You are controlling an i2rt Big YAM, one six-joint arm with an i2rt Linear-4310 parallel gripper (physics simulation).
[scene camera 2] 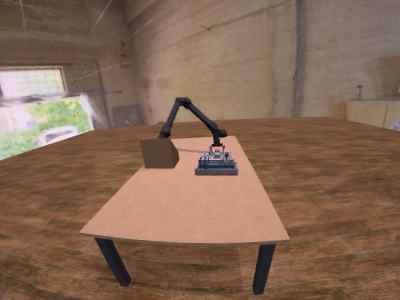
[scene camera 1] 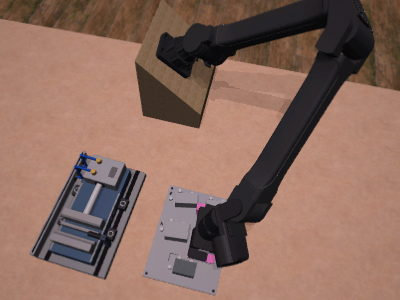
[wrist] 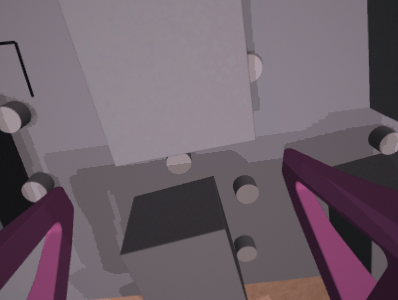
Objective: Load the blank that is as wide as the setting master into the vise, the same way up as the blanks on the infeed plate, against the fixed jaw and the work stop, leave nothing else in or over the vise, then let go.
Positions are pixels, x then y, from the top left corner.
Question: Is my gripper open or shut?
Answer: Open.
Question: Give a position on a grey infeed plate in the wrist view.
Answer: At 313, 96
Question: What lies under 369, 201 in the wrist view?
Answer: My gripper.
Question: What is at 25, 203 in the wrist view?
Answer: A dark grey block.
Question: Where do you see a grey infeed plate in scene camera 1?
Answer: At 157, 263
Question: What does my gripper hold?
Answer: Nothing.
